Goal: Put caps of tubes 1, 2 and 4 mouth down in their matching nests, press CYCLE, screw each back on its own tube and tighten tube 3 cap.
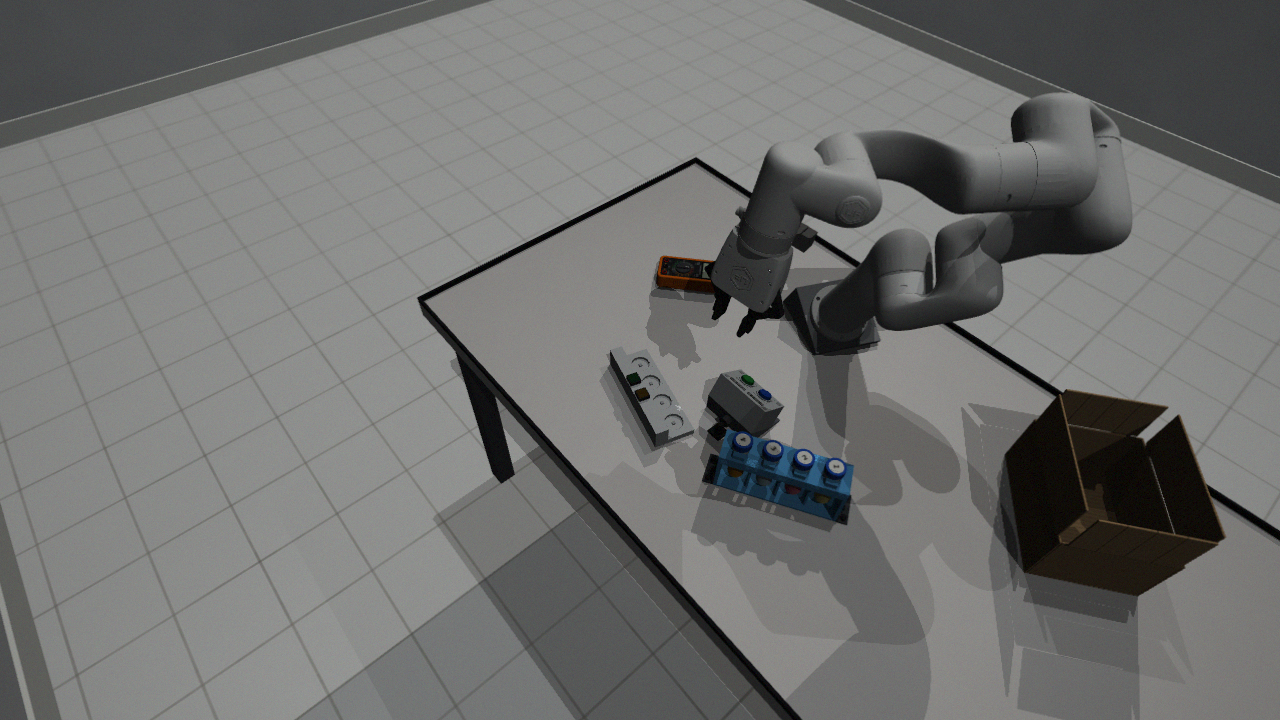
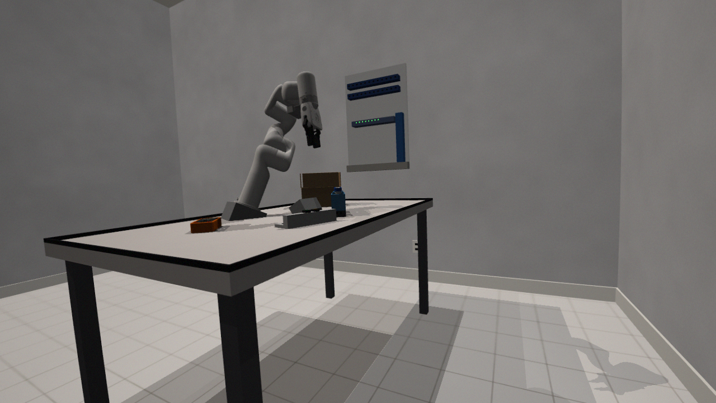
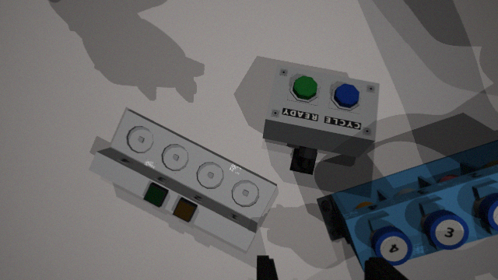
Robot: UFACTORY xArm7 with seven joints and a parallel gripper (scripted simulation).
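Right now the cap 1 is 80 mm behind my hand, 220 mm to the left of it and 200 mm below it. The rest, counted from my hand: cap 3: 10 mm behind, 140 mm to the left, 200 mm below; then green key: 90 mm behind, 30 mm to the right, 250 mm below; then cap 4: 20 mm ahead, 110 mm to the left, 200 mm below.
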